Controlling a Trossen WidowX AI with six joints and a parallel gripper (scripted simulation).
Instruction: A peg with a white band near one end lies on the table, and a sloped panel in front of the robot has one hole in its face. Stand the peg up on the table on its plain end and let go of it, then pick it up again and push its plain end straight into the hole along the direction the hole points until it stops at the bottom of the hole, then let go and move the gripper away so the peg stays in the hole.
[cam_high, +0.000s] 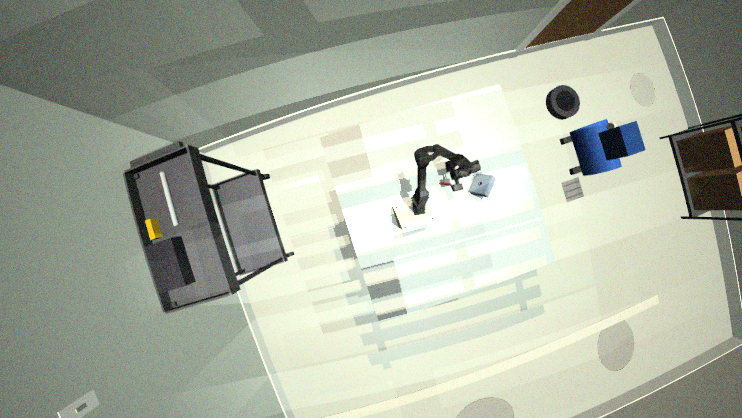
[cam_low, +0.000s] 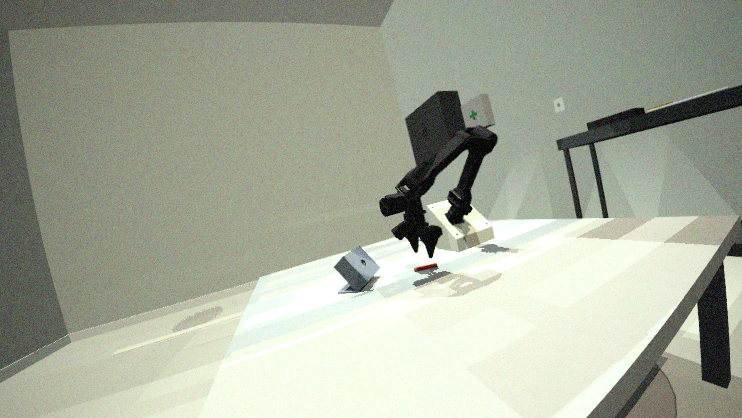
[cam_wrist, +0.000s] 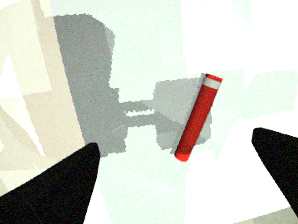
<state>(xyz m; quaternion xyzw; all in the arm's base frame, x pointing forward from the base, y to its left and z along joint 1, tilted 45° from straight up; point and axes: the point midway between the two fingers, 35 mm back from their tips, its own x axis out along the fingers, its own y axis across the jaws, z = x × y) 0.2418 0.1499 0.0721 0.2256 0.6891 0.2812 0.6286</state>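
My gripper tip is now 3 cm to the left of the red peg and 5 cm above it. From my gripper tip the other things lie so: sloped panel: 20 cm ahead, 8 cm to the right.
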